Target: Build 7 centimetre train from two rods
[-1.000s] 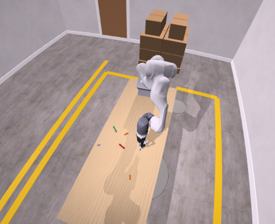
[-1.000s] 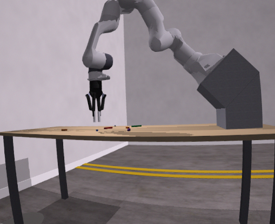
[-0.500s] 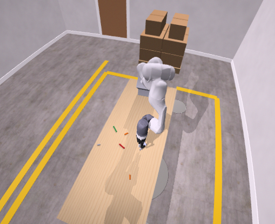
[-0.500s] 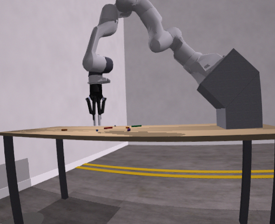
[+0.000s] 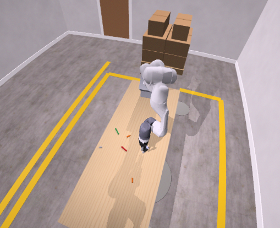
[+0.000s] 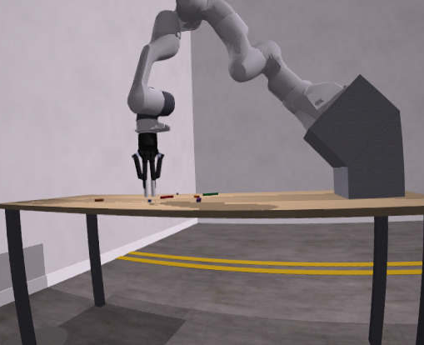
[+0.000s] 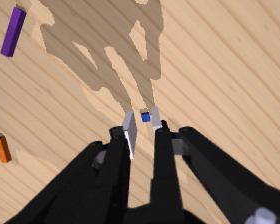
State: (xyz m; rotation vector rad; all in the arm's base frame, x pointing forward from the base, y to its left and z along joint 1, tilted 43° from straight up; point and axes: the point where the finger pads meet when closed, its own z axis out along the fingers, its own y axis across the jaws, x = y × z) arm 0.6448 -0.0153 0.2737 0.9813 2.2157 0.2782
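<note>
The small blue rod lies 50 mm below my hand. Also, from my hand: purple rod (200 mm behind, 50 mm below, 10 mm to the left); red rod (180 mm to the right, 50 mm below, 20 mm behind); green rod (280 mm to the right, 210 mm behind, 50 mm below).
</note>
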